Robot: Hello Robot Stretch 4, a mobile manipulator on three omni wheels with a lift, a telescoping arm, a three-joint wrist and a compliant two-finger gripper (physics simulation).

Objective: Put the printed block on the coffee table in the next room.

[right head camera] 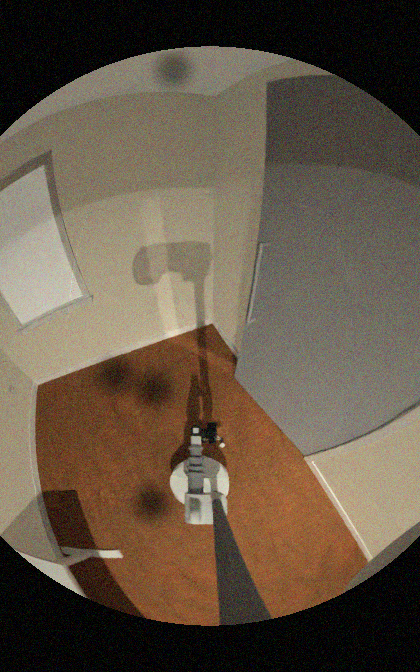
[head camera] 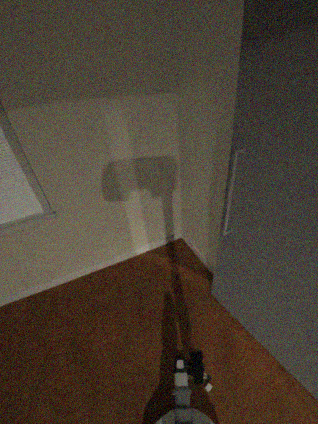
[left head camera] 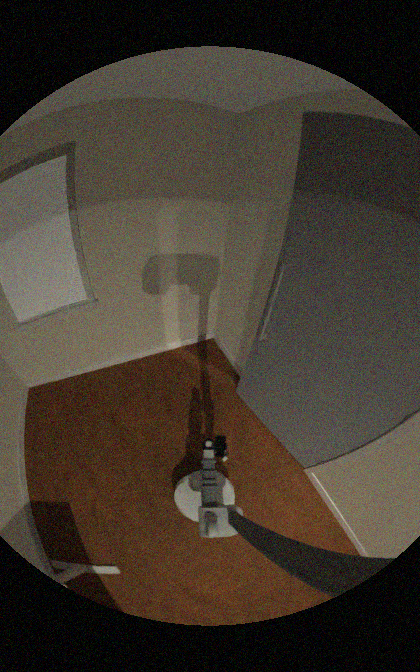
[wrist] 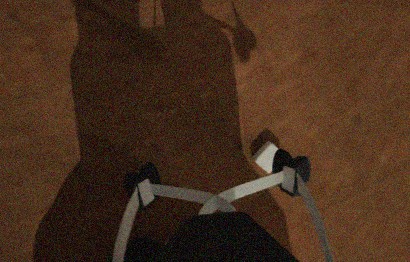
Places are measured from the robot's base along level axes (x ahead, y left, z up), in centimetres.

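Pixels of known places: gripper, fingertip midpoint: (left head camera: 215, 453) (wrist: 215, 170).
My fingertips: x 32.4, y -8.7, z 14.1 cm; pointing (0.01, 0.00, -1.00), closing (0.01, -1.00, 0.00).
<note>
For each thing: its top centre in the pictures, then the offset to it from my fingertips. "*": a spot on its surface instead.
- whitish, middle of its top: (wrist: 270, 158) (left head camera: 224, 458) (head camera: 208, 386) dx -1.8, dy -8.5, dz -14.0 cm
- window, surface spot: (left head camera: 45, 265) * dx +78.6, dy +133.1, dz +106.7 cm
The printed block, small and whitish (wrist: 265, 155) (head camera: 208, 387) (left head camera: 225, 458) (right head camera: 222, 445), lies on the brown floor. In the wrist view it is just inward of the right fingertip, partly hidden by that dark pad, not midway between the fingers. Its print cannot be made out. My gripper (wrist: 215, 170) is open, fingers wide apart, with nothing held, pointing down at the floor. It also shows small and dark in the right head view (right head camera: 212, 434). Whether the right pad touches the block cannot be told. The coffee table does not show in these views.
A large grey door (head camera: 280, 200) (left head camera: 350, 300) (right head camera: 340, 280) with a long handle stands on the right. Beige walls meet in a corner ahead, with a window (left head camera: 45, 265) (right head camera: 40, 260) on the left. A white bar (left head camera: 106, 569) (right head camera: 107, 554) shows at lower left. My shadow darkens the floor.
</note>
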